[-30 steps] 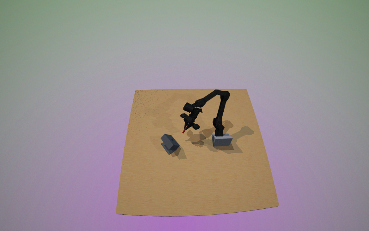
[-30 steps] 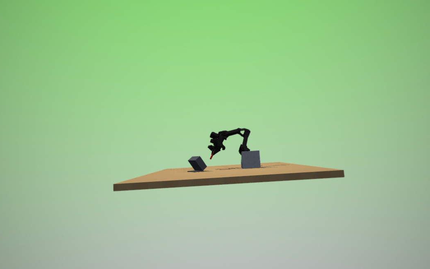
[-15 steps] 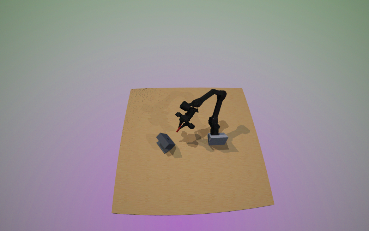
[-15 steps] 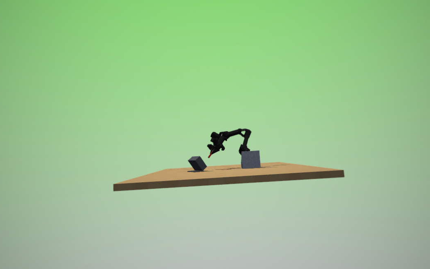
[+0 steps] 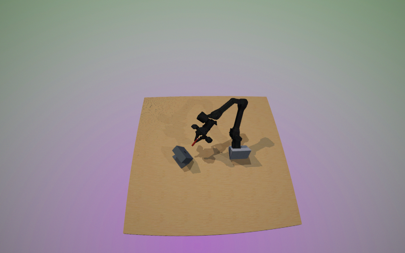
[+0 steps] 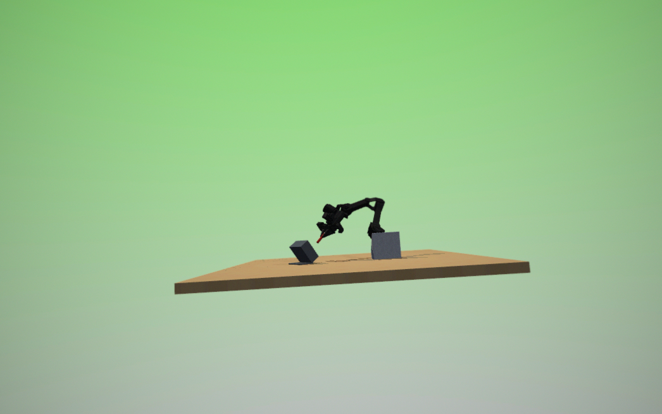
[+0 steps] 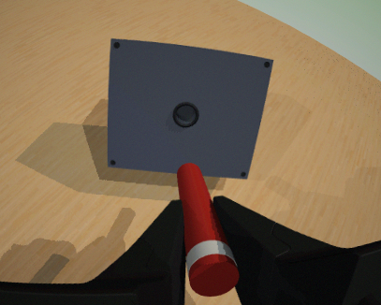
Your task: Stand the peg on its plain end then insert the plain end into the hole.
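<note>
Now: the grey sloped panel 9 cm ahead of my gripper tip, 8 cm to the left of it and 7 cm below it. Round my gripper tip: red peg (1 cm to the right, 1 cm behind, 1 cm above).
</note>
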